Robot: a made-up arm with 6 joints.
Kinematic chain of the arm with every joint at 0, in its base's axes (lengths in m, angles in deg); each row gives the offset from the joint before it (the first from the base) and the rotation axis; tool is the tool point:
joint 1: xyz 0 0 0.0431 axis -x
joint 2: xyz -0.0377 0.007 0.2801 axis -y
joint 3: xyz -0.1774 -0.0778 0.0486 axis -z
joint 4: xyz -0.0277 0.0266 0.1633 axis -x
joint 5: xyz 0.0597 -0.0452 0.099 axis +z
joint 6: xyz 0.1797 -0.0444 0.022 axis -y
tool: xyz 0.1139 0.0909 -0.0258
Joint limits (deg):
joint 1: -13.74..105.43
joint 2: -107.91..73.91
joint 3: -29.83..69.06
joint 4: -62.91..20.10
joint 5: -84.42..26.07
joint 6: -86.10..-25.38
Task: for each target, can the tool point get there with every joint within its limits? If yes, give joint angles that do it. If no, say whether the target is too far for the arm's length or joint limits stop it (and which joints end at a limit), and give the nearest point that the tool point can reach.
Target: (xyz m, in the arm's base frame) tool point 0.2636 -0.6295 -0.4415
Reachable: no: joint limits stop it (at a limit: joint 1, joint 2, joint 4, joint 6) | nearest point 0.2459 -0.3121 0.1209 | short by 0.646 m
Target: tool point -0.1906 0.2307 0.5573
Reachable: yes | joints 62.04 29.88 43.84 -12.61 -29.31 -33.28
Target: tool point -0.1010 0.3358 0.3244
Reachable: yes | joints 63.64 46.04 -20.70 -27.45 -44.23 -64.54
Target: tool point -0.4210 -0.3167 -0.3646
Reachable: no: joint limits stop it (at a limit: joint 1, joint 2, joint 3, joint 5, joint 6) | nearest point -0.3497 -0.2506 -0.0755 | short by 0.305 m
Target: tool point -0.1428 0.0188 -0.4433
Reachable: no: joint limits stop it (at a limit: joint 1, joint 2, joint 3, joint 4, joint 5, joint 6) | nearest point -0.2559 0.2490 -0.2210 | short by 0.339 m
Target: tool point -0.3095 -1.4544 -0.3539
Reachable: no: too far | nearest point -0.2936 -0.4014 0.0713 | short by 1.136 m
